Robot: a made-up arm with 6 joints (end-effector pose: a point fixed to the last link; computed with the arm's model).
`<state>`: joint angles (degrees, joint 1 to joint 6).
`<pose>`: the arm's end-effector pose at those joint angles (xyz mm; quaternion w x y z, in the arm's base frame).
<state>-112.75 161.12 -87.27 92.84 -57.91 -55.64</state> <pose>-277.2 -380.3 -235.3 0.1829 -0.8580 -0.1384 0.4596</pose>
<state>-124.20 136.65 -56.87 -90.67 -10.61 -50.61</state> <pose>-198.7 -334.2 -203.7 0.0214 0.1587 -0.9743 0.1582</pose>
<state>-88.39 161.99 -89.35 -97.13 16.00 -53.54</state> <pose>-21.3 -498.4 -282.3 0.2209 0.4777 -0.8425 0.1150</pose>
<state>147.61 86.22 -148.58 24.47 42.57 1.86</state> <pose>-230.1 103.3 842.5 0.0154 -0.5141 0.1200 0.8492</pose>
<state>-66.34 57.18 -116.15 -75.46 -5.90 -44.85</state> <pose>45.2 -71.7 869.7 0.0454 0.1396 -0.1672 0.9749</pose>
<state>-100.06 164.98 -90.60 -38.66 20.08 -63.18</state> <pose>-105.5 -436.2 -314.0 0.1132 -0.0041 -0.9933 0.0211</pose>
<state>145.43 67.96 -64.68 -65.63 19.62 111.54</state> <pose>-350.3 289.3 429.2 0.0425 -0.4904 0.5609 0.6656</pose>
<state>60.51 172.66 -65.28 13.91 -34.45 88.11</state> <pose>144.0 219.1 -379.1 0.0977 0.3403 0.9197 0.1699</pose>
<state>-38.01 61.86 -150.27 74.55 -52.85 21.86</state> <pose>-205.0 35.1 860.4 0.7721 0.0323 -0.4515 0.4461</pose>
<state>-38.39 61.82 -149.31 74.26 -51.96 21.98</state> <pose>-198.3 33.0 863.3 0.7799 0.0350 -0.4423 0.4414</pose>
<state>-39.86 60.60 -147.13 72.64 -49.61 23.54</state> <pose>-194.2 40.6 866.6 0.7962 0.0226 -0.4227 0.4323</pose>
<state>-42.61 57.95 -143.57 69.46 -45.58 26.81</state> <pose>-192.0 60.0 869.5 0.8211 -0.0045 -0.3891 0.4175</pose>
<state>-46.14 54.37 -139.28 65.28 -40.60 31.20</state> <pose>-188.8 87.1 870.7 0.8491 -0.0357 -0.3448 0.3987</pose>
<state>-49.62 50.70 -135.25 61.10 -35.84 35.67</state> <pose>-184.0 114.9 869.2 0.8730 -0.0609 -0.2998 0.3798</pose>
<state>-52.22 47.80 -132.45 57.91 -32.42 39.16</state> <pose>-180.3 137.5 866.0 0.8883 -0.0775 -0.2665 0.3658</pose>
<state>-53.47 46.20 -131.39 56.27 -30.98 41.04</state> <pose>-181.1 152.3 862.7 0.8937 -0.0890 -0.2527 0.3600</pose>
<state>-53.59 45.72 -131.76 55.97 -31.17 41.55</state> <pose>-186.7 160.5 860.0 0.8913 -0.0985 -0.2553 0.3616</pose>
